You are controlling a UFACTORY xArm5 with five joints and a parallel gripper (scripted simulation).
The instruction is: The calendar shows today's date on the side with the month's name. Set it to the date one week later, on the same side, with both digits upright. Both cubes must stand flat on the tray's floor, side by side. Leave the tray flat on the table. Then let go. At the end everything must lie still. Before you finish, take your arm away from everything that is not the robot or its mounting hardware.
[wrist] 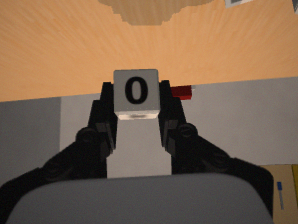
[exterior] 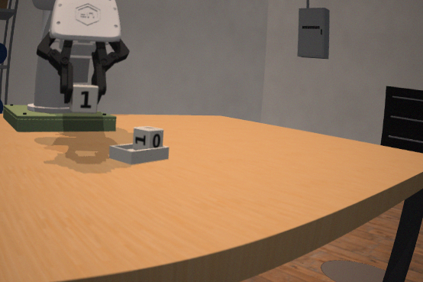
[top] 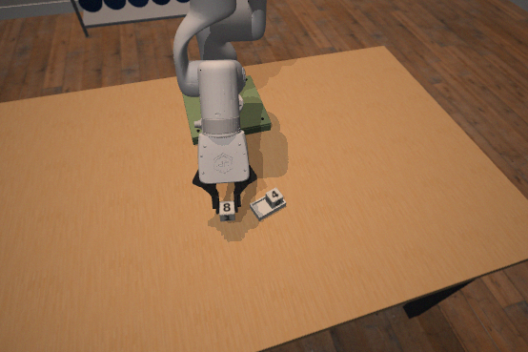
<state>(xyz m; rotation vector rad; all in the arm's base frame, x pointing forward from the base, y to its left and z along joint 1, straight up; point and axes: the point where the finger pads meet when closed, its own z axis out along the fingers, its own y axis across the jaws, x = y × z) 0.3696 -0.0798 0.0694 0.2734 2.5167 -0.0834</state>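
Now: hand 10 mm short of the digit cube and 20 mm above it. The rest, counted from my hand: tray: 20 mm behind, 100 mm to the left, 90 mm below.
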